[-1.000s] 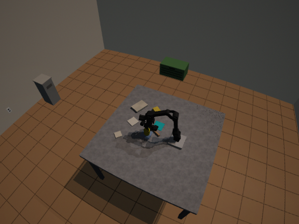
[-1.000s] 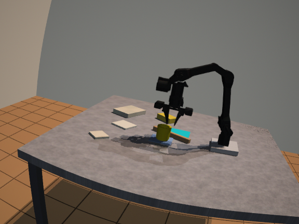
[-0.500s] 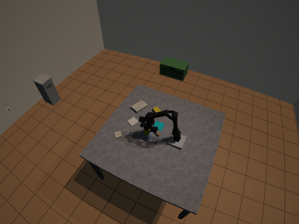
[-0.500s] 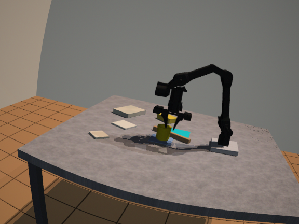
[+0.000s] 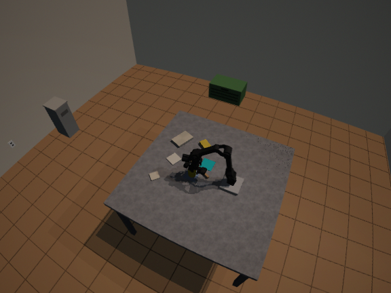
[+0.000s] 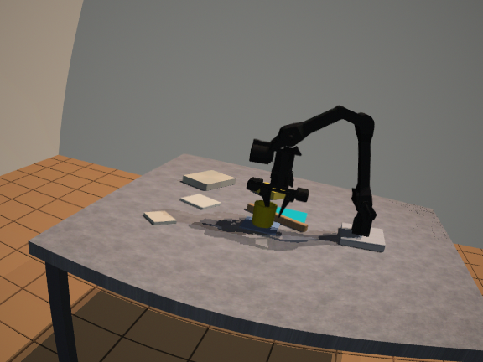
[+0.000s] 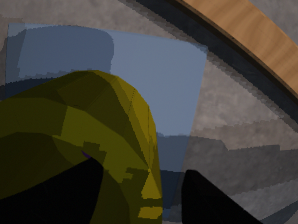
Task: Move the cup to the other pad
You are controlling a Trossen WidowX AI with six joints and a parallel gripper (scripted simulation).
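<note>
Right now the cup is 2 cm ahead of my gripper tip. Round my gripper tip: blue pad (5 cm below, 3 cm ahead, 1 cm to the left); then marble (3 cm ahead, 2 cm below, 1 cm to the left); then wooden bar (8 cm to the right, 4 cm below).
</note>
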